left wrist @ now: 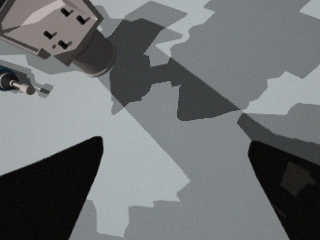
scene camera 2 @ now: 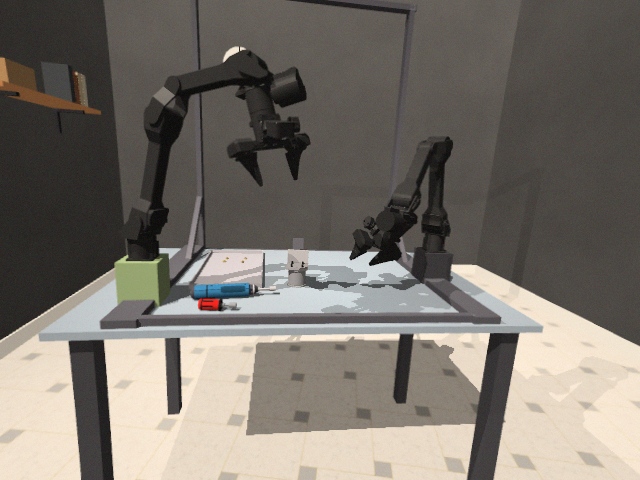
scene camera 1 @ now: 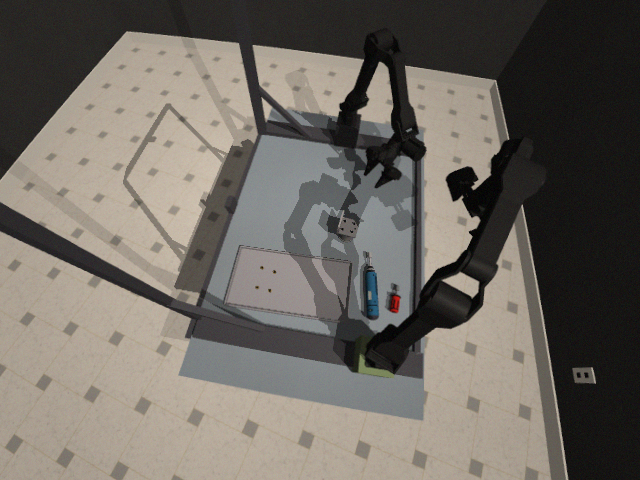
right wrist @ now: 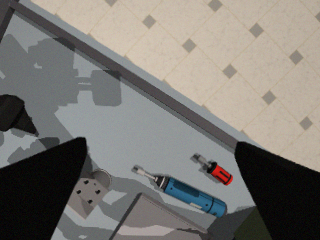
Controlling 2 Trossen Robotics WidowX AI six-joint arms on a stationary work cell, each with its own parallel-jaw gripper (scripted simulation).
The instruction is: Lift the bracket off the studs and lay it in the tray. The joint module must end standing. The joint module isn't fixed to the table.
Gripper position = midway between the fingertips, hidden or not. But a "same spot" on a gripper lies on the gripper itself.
right gripper: scene camera 2 279, 182; scene camera 1; right wrist; not seen in the left wrist view (out of frame)
same spot on right gripper: [right wrist: 44, 182] = [scene camera 1: 461, 194]
